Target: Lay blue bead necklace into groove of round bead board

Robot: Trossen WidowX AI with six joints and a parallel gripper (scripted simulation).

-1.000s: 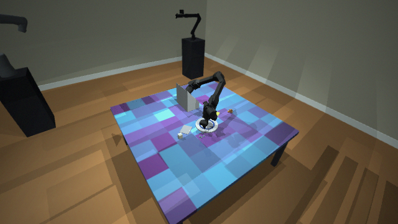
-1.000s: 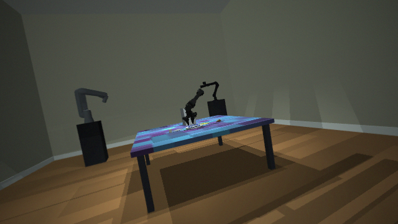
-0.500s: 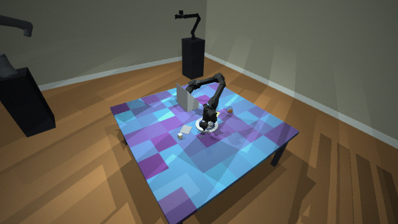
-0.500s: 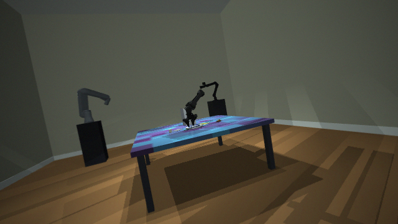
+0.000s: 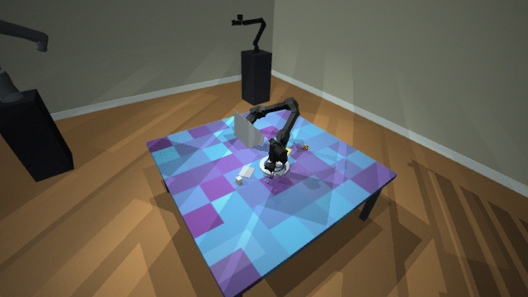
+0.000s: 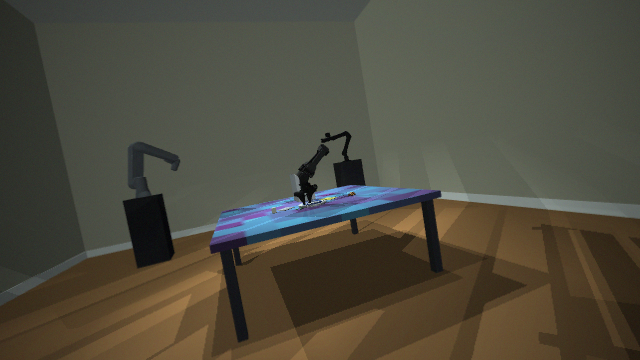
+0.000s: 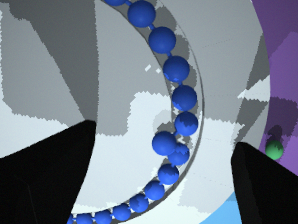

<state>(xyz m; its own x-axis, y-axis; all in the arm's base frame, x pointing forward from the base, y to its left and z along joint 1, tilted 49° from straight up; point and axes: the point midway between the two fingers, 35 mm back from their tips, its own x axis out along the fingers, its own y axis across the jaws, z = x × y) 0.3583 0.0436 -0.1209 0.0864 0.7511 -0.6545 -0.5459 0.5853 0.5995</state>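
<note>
The round white bead board lies 50 mm to the left of my gripper tip, 30 mm behind it and 10 mm below it. From my gripper tip the other things lie so: cream cube (230 mm to the right, 50 mm behind); then yellow patch (210 mm to the left, 130 mm behind, 10 mm below); then flat grey square (130 mm to the right, 100 mm behind, 10 mm below).
</note>
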